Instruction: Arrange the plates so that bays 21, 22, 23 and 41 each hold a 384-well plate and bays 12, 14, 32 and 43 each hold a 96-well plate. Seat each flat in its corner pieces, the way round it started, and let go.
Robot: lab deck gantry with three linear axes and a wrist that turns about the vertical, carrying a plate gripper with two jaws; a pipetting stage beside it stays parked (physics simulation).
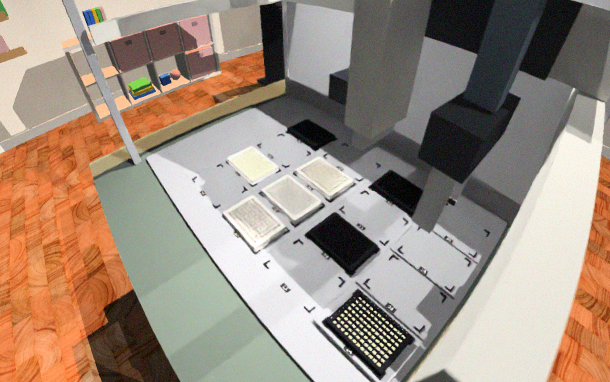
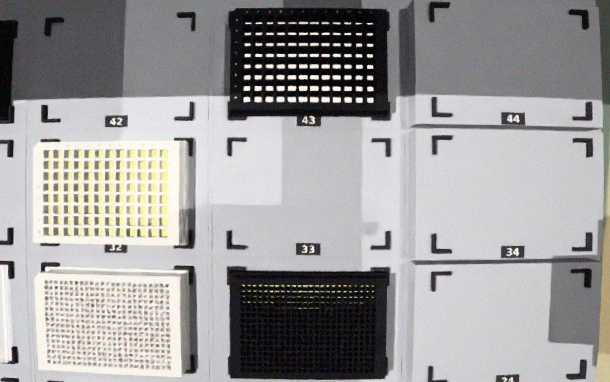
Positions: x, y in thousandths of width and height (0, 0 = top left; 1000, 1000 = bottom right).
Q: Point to a bay 34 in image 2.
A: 794, 496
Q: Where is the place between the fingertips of my gripper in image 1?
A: At 712, 554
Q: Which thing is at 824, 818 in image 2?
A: A bay 24.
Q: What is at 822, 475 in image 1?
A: A grey wall.
